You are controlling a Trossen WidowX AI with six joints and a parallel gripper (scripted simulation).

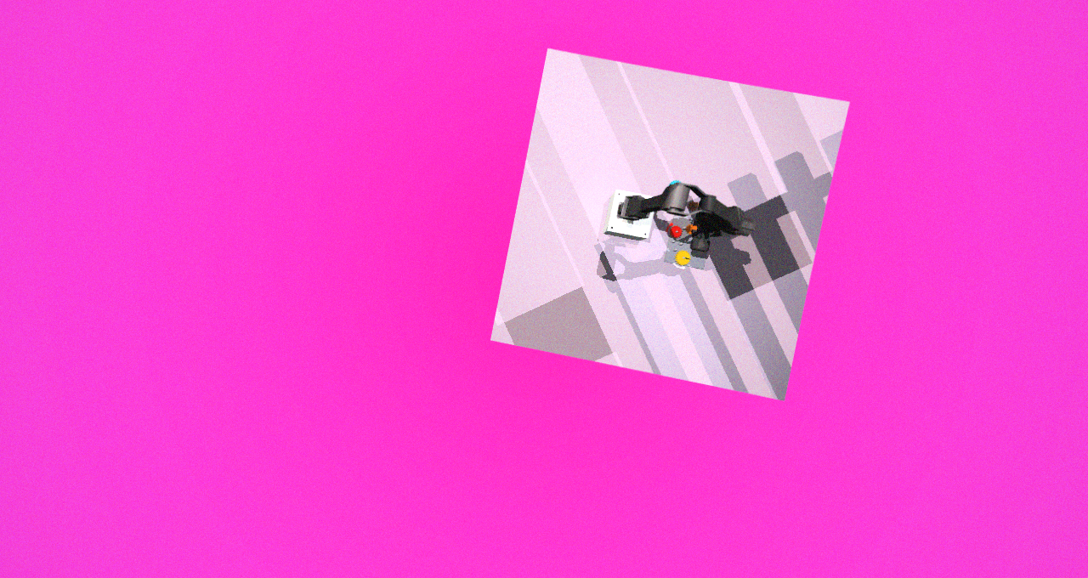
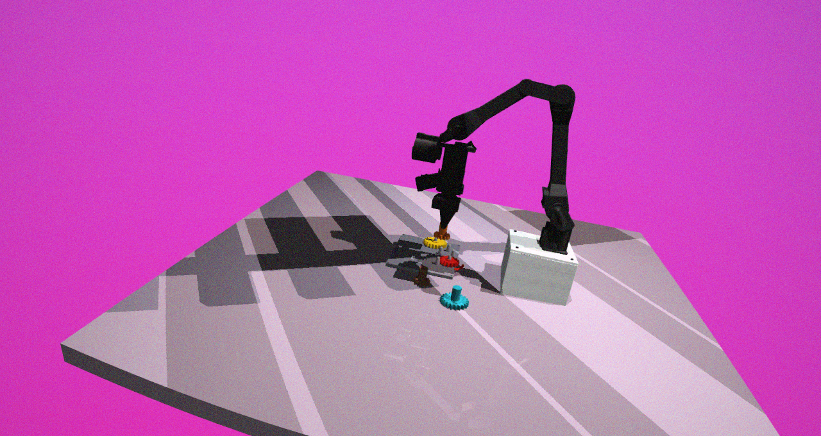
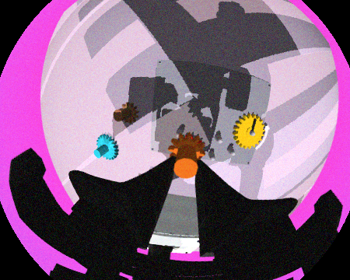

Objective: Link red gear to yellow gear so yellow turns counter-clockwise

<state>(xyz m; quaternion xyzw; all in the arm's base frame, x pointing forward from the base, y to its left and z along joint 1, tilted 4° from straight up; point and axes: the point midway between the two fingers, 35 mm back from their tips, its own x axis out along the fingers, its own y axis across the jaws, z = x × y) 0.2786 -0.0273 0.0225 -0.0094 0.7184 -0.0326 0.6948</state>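
My gripper tip is 90 mm above the red gear, 30 mm past it and 10 mm to the left of it. Also, from my gripper tip: brown gear (120 mm to the left, 90 mm below, 30 mm ahead); orange gear (10 mm below); white arrow (150 mm to the right, 100 mm below, 10 mm ahead).
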